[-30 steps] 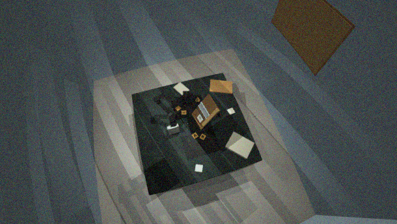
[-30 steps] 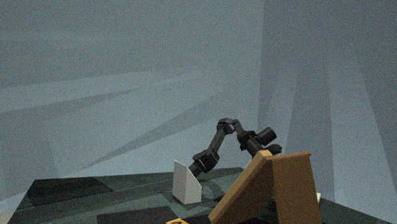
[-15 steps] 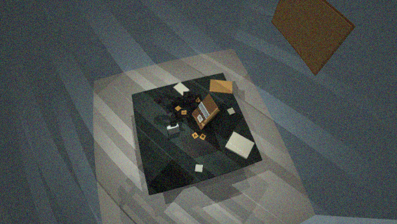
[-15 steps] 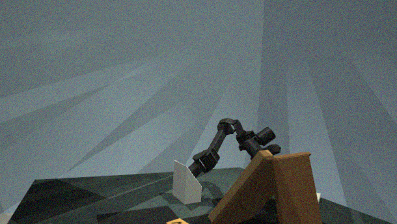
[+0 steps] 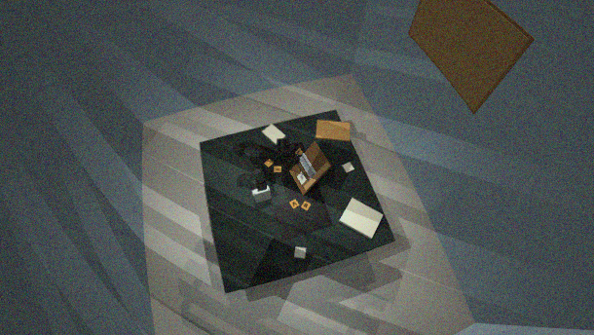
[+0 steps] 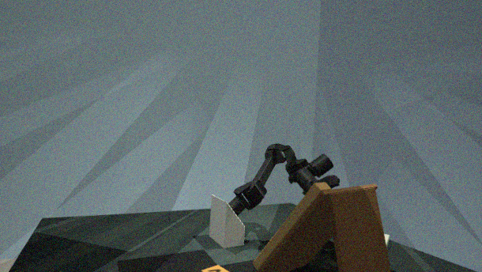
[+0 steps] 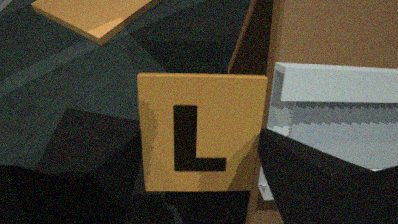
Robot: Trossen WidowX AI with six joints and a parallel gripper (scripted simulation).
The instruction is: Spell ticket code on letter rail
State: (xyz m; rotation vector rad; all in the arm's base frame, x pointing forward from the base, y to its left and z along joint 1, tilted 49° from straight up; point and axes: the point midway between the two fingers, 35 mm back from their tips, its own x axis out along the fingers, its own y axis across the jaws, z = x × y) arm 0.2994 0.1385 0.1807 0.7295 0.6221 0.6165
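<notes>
Now: gripper tip 17 cm to the left of the white ticket, 9 cm above it and 1 cm past it. From my gripper tip the other things lie so: flat orange panel: 36 cm ahead, 27 cm to the left, 15 cm below; orange letter tile: right at my gripper tip; yellow letter tile: 35 cm to the right, 15 cm below, 10 cm behind.
</notes>
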